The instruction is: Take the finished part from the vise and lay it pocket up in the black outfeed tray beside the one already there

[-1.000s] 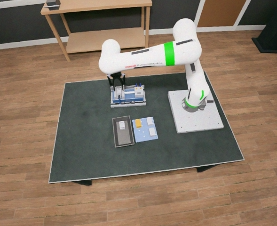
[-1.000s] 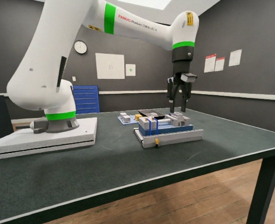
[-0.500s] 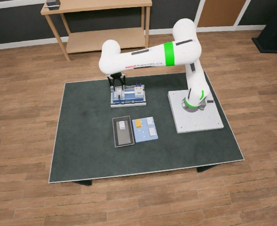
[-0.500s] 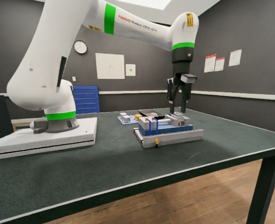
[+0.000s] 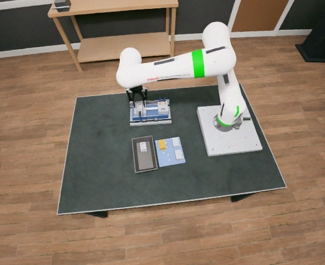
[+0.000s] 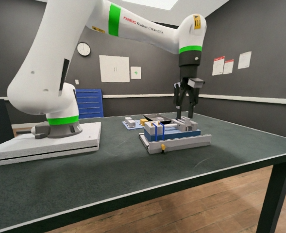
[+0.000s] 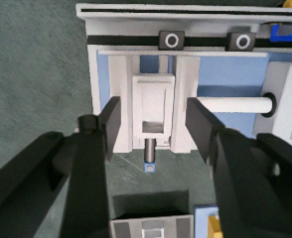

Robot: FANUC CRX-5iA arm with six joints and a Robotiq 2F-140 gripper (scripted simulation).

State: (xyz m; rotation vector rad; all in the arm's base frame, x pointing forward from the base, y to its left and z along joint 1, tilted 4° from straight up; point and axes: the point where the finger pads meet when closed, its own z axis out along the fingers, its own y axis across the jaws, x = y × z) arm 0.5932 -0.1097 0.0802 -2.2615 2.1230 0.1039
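My gripper is now 40 mm above the pocketed part. The rest, counted from my hand: light blue plate (300 mm to the left, 200 mm behind, 140 mm below); then yellow block (260 mm to the left, 150 mm behind, 120 mm below).
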